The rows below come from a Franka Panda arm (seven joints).
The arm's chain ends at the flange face. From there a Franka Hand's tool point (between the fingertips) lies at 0.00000 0.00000 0.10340 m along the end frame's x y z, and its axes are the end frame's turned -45 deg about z.
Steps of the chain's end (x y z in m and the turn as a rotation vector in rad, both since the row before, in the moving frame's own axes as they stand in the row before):
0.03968 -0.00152 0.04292 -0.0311 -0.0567 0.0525
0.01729 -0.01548 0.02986 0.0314 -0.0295 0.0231
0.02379 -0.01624 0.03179 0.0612 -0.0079 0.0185
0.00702 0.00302 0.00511 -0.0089 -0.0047 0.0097
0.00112 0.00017 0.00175 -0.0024 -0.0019 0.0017
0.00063 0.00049 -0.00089 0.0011 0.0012 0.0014
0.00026 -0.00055 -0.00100 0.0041 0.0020 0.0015
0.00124 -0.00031 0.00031 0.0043 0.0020 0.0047
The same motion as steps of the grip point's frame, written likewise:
0.02277 0.02495 0.04270 0.0181 -0.0621 0.0525
0.02336 -0.00317 0.02976 0.0431 0.0013 0.0231
0.03225 0.00033 0.03159 0.0489 0.0377 0.0185
0.00183 0.00740 0.00510 -0.0030 -0.0096 0.0097
0.00036 0.00095 0.00175 -0.0004 -0.0030 0.0017
0.00027 0.00080 -0.00089 -0.0001 0.0016 0.0014
0.00102 -0.00036 -0.00100 0.0015 0.0043 0.0015
0.00156 0.00049 0.00031 0.0016 0.0045 0.0047

